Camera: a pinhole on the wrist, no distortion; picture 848 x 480 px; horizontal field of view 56.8 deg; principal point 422.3 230.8 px. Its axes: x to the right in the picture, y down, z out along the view. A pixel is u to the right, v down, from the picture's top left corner.
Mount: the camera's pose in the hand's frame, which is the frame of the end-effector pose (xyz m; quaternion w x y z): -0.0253 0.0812 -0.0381 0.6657 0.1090 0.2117 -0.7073
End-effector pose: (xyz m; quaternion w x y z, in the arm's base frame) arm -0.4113 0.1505 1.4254 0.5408 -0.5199 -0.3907 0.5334
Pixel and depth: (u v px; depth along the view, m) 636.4 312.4 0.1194
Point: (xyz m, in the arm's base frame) -0.4616 0.1575 1.4348
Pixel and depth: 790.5 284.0 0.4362
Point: -0.6045 0.2606 1.7499
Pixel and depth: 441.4 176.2 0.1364
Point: -0.4975 0.1433 1.4230
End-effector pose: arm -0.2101 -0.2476 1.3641 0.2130 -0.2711 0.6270 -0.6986
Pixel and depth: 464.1 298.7 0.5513
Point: 0.0078 -0.6086 1.5926
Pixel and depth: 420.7 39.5 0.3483
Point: 0.0257 -0.4137 1.4462
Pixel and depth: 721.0 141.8 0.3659
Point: -0.0271 -0.3783 1.5795
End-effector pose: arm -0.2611 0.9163 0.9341 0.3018 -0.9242 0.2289 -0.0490
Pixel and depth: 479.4 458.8 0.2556
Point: -0.1320 1.0072 0.8225
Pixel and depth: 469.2 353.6 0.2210
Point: -0.1839 0.9998 0.8303
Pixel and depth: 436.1 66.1 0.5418
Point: -0.1536 1.3096 0.6629
